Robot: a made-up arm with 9 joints. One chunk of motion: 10 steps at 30 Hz.
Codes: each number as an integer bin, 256 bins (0 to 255) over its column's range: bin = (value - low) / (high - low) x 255, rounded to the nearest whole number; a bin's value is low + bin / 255 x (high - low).
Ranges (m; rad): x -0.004..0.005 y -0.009..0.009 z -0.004..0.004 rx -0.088..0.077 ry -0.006..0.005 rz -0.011..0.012
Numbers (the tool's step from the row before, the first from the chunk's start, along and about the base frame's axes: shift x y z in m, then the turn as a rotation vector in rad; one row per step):
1: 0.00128 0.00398 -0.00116 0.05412 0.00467 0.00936
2: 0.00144 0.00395 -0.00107 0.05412 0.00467 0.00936
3: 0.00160 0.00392 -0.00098 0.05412 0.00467 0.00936
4: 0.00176 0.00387 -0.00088 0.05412 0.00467 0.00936
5: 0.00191 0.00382 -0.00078 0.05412 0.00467 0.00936
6: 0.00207 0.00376 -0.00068 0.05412 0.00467 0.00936
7: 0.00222 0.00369 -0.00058 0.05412 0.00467 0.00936
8: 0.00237 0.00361 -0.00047 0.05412 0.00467 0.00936
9: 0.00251 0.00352 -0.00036 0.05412 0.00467 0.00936
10: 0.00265 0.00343 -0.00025 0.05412 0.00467 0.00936
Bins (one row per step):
1: 150 184 91 220 247 226
2: 154 183 93 220 247 226
3: 159 183 96 220 247 226
4: 163 182 99 220 247 226
5: 167 182 103 220 247 226
6: 172 181 106 220 247 226
7: 176 180 109 220 247 226
8: 180 179 113 220 247 226
9: 184 177 116 220 247 226
10: 188 176 120 220 247 226

